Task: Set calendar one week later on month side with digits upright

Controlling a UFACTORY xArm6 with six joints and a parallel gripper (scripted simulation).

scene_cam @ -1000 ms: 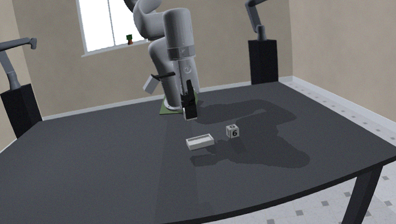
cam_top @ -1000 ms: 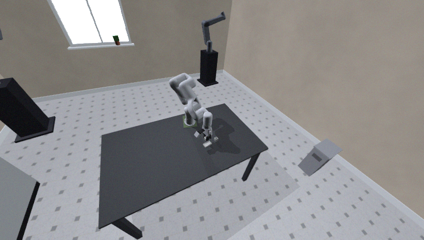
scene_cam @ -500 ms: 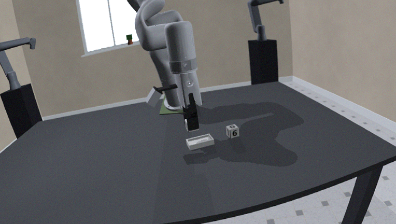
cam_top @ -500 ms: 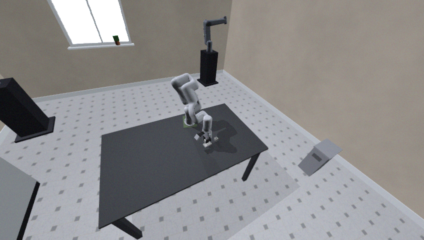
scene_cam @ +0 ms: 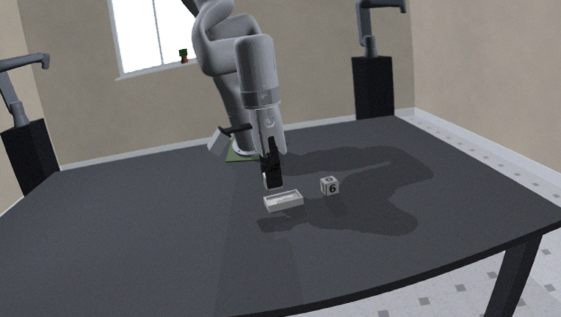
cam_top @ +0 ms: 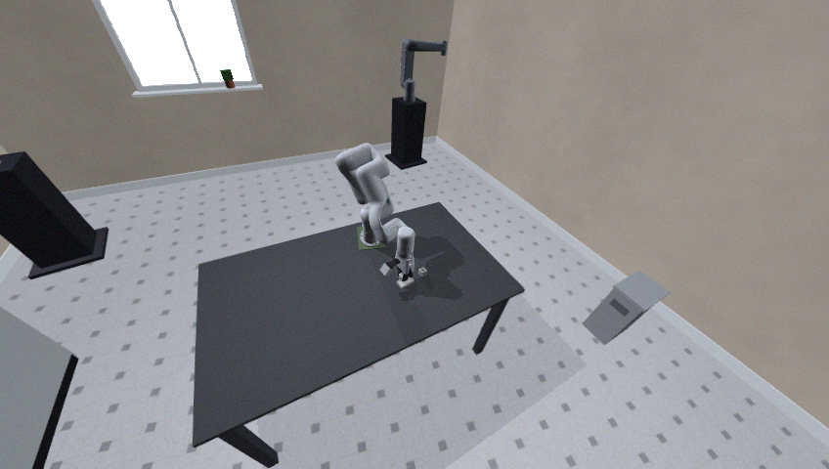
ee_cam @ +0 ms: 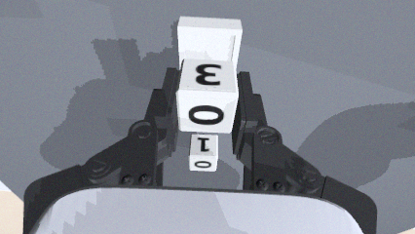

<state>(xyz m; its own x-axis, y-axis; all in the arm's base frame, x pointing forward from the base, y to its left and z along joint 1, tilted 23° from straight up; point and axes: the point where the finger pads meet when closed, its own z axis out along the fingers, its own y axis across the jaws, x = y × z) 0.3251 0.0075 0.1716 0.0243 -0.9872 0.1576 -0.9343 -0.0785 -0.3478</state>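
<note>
My gripper is now 2 cm to the right of the white calendar tray and 7 cm above it.
</note>
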